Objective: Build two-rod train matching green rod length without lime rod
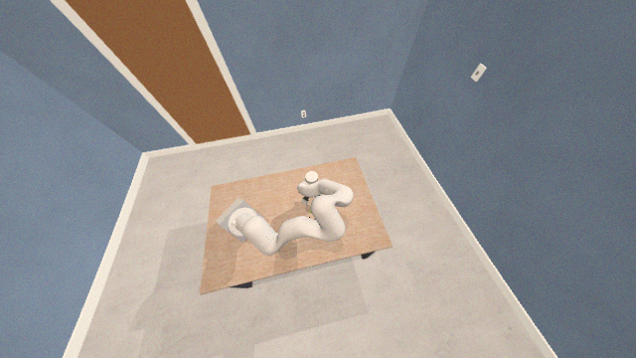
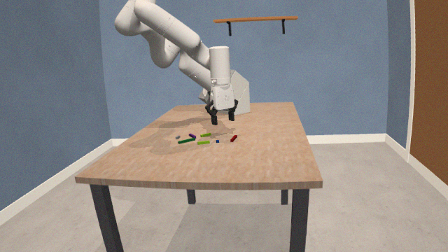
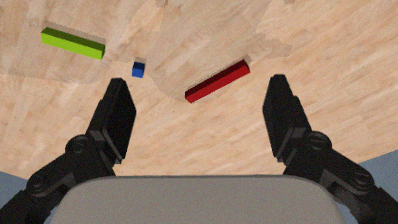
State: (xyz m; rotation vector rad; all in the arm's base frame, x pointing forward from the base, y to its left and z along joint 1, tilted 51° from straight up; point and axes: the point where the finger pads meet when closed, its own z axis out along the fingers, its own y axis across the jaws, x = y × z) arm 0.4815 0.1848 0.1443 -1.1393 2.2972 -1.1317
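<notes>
My gripper is now 70 mm above the blue rod, 60 mm short of it and 30 mm to the left of it. Round my hand: purple rod 140 mm to the right, 70 mm below, 40 mm behind; red rod 70 mm below, 40 mm to the left, 30 mm ahead; green rod 160 mm to the right, 70 mm below, 30 mm ahead.
</notes>
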